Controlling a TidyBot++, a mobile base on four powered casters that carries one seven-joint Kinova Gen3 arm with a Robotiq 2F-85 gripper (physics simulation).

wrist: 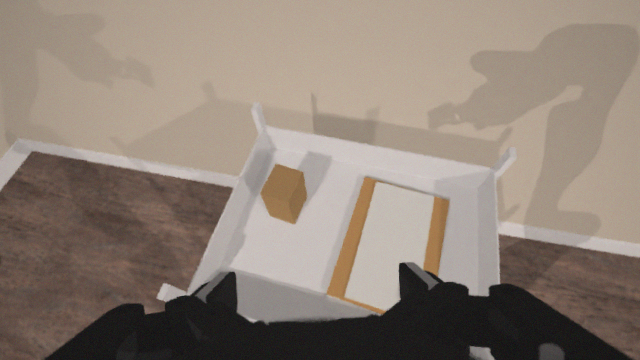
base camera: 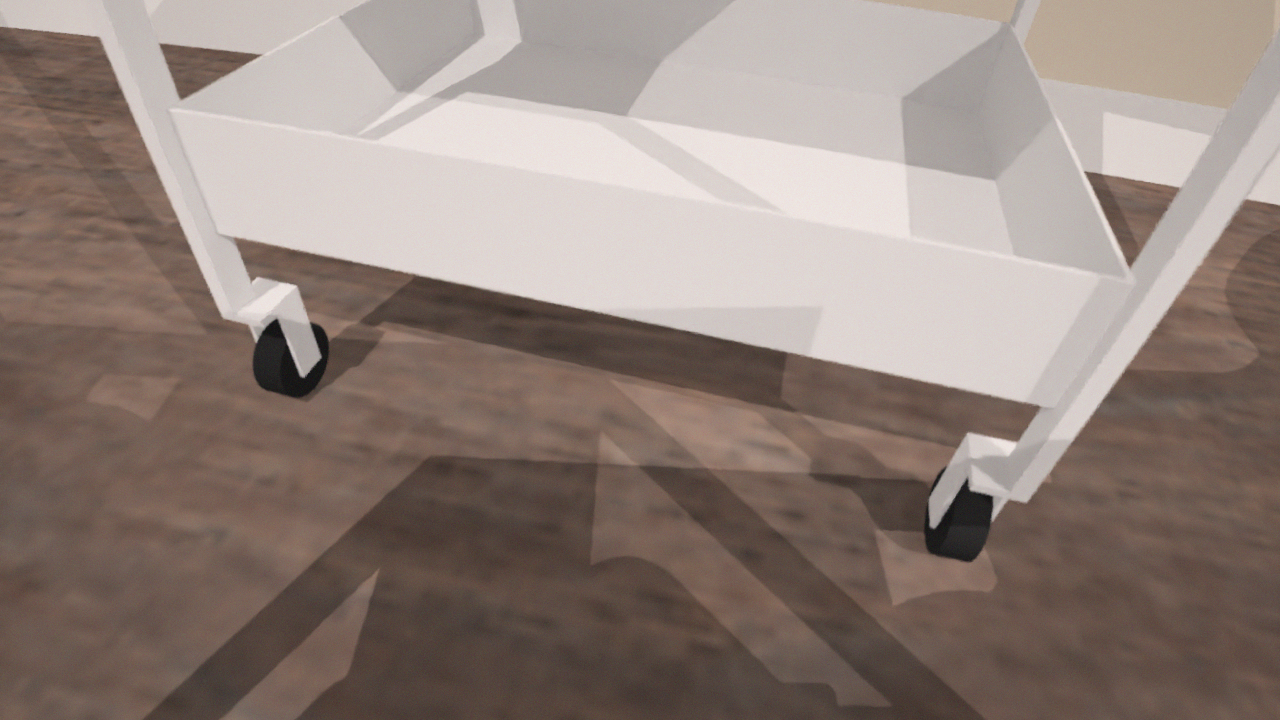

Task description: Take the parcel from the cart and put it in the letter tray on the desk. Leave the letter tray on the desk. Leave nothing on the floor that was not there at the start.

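Frame: origin at the arm's base, x left, y back, z up, level; centimetres.
Seen in the pictures: gripper, fingertip midpoint: (wrist: 318, 286).
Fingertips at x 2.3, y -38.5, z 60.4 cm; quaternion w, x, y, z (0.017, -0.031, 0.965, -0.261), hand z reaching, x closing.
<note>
A point is followed by its place in that frame.
The white cart (base camera: 537, 214) @[x 4.2, y -36.9, z -21.7 cm] (wrist: 357, 148) @[x -3.3, y -68.8, z 31.9 cm] stands against the wall; its bottom shelf shows in the base camera view and its top tray in the wrist view. The parcel, a small brown box (wrist: 285, 192) @[x 8.8, y -57.4, z 35.6 cm], stands upright in the top tray near the back left corner. My gripper (wrist: 318, 286) @[x 2.3, y -38.5, z 60.4 cm] is open and empty, above the near side of the cart's top tray, with the parcel beyond the fingers and to the left. The letter tray and the desk do not show in either view.
A flat white piece (wrist: 392, 230) @[x -9.0, y -54.1, z 27.9 cm] with orange-brown strips along its long sides lies in the right half of the top tray. Corner posts (wrist: 505, 161) @[x -26.9, y -62.5, z 36.8 cm] rise at the tray's corners. The beige wall (wrist: 350, 60) @[x -2.8, y -92.4, z 33.5 cm] is close behind. Black caster wheels (base camera: 290, 362) @[x 21.1, y -41.3, z -36.2 cm] stand on the wooden floor.
</note>
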